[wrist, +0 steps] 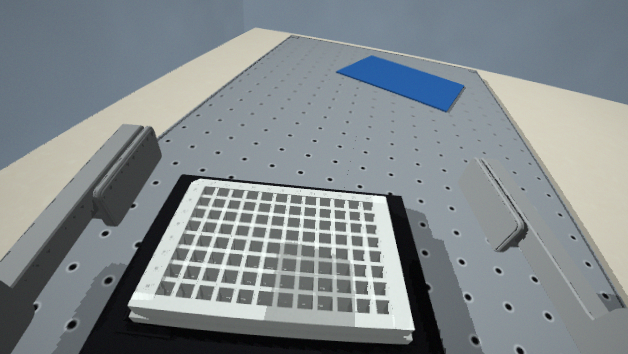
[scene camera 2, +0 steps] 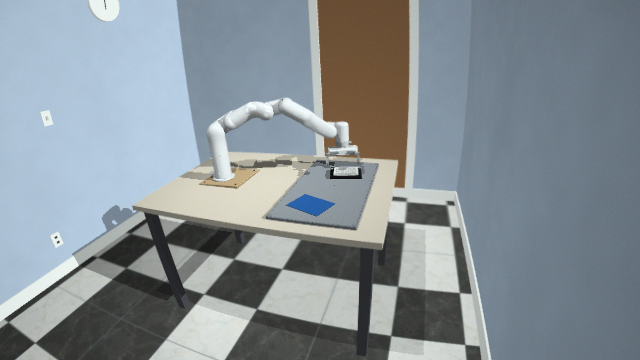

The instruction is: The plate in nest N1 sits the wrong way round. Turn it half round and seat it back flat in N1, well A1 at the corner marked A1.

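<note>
The white plate (scene camera 2: 346,171) (wrist: 287,245) lies wells up in the black nest N1 (scene camera 2: 346,177) (wrist: 419,300). In the wrist view its long sides run left to right, and its near skirt shows above the nest. I cannot tell for certain whether it is fully flat. Small marks run along its left and far edges, too small to read; the nest's A1 mark cannot be made out. My gripper (scene camera 2: 344,165) (wrist: 310,190) is open and empty above the plate, its fingers well apart from the plate's left and right ends.
A blue rectangle (scene camera 2: 310,205) (wrist: 402,82) lies on the grey perforated board (scene camera 2: 332,192) (wrist: 300,125), away from the nest. The board lies on the beige table (scene camera 2: 220,200) (wrist: 575,120). The arm's base stands on a wooden plate (scene camera 2: 242,180) at the table's other side.
</note>
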